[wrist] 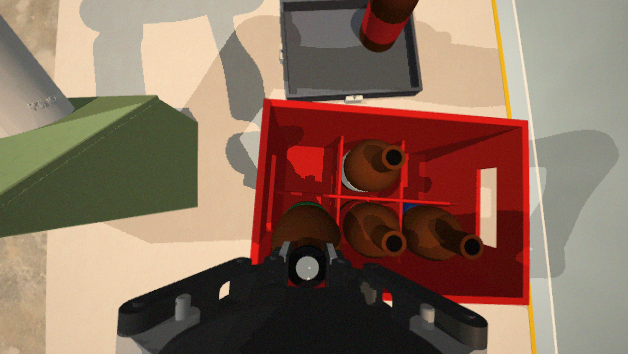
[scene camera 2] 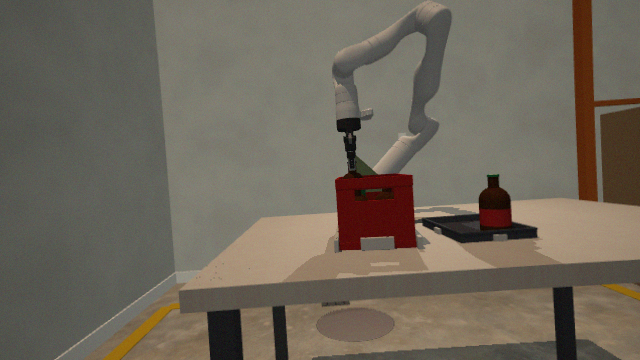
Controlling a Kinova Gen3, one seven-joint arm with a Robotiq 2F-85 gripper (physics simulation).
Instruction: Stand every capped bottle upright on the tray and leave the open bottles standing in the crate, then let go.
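Places are measured from the arm's base along level axes (x back, y right, z up), in millimetres.
Where they show: gripper, fingertip midpoint: [wrist: 307, 254] [scene camera 2: 352, 170]; arm's base, origin of the base link: [wrist: 19, 120].
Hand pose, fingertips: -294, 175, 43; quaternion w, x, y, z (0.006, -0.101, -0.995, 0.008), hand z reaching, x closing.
Observation:
Each offset is from my fingertips to the top centre of the thing, as dx, dy, dz. Level surfaces: height alone.
My gripper [scene camera 2: 352, 166] [wrist: 307, 254] is shut on the neck of a brown bottle @(+1, +0, +29) [scene camera 2: 353, 175] [wrist: 306, 227] with a pale grey cap top and a green label edge. The bottle is upright, partly raised in the near left compartment of the red crate @(-93, -28, -19) [scene camera 2: 375, 217] [wrist: 512, 200]; its shoulder shows at the rim, its lower part is hidden. Three open brown bottles @(-102, -73, -31) [wrist: 372, 162] @(-87, +14, -31) [wrist: 370, 227] @(-169, +31, -31) [wrist: 431, 232] stand in other compartments. A brown bottle with red label @(-190, -336, -34) [scene camera 2: 495, 205] [wrist: 384, 27] and green cap stands upright on the dark tray @(-127, -308, -168) [scene camera 2: 522, 233] [wrist: 320, 75].
The tray lies beside the crate on the table @(dz -194) [scene camera 2: 300, 265] [wrist: 175, 65]. A green angular block [scene camera 2: 366, 166] [wrist: 150, 170] stands on the crate's arm-base side. Small pale brackets [scene camera 2: 377, 243] [wrist: 354, 99] sit at the foot of crate and tray.

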